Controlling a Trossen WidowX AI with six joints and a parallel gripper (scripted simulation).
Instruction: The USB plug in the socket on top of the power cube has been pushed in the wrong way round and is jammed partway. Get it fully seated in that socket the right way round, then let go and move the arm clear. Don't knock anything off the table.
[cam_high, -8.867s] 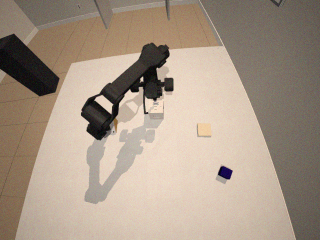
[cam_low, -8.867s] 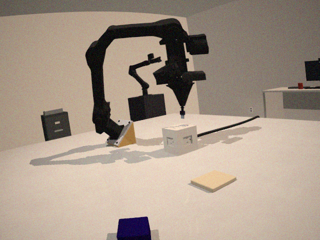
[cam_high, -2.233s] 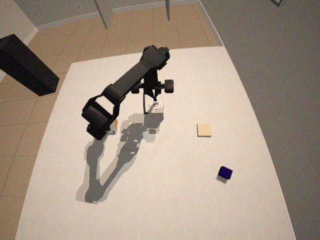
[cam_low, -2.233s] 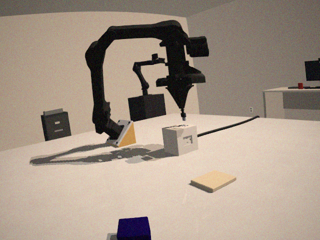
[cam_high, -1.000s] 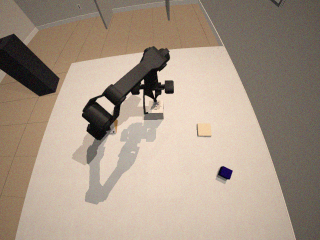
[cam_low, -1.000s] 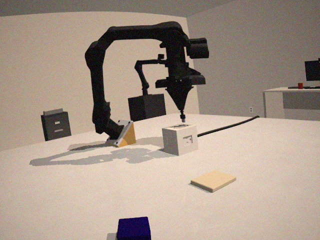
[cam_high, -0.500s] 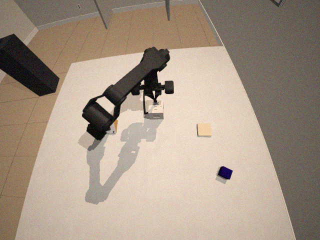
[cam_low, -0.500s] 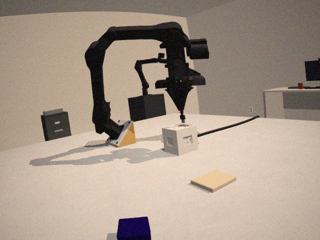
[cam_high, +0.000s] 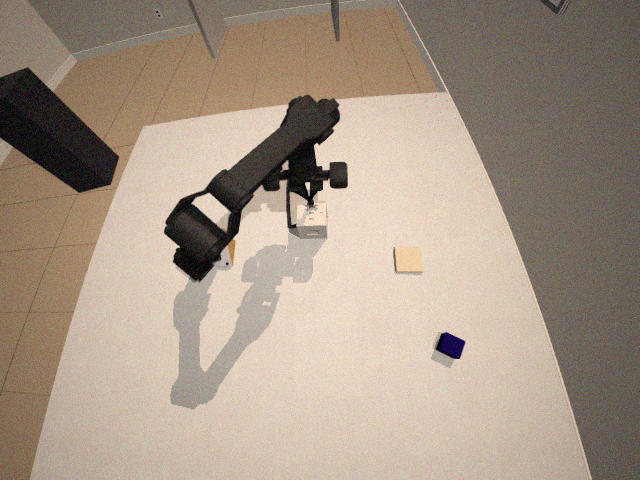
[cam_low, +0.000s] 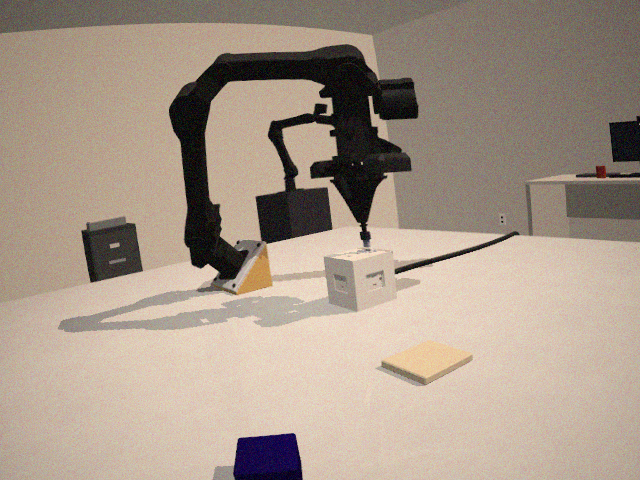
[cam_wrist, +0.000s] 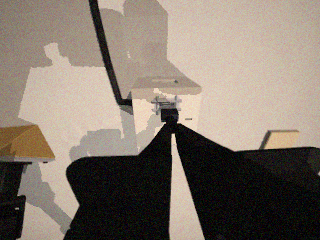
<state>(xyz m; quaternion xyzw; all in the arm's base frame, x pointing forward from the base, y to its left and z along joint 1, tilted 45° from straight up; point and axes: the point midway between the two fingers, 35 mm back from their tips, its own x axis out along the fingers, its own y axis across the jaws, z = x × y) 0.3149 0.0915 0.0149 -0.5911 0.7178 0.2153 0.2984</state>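
Now: gripper tip 2 cm above the dark USB plug. Round my gripper tip: dark blue block 26 cm ahead, 39 cm to the right, 11 cm below; then flat tan pad 23 cm ahead, 16 cm to the right, 12 cm below; then USB socket 5 cm below.
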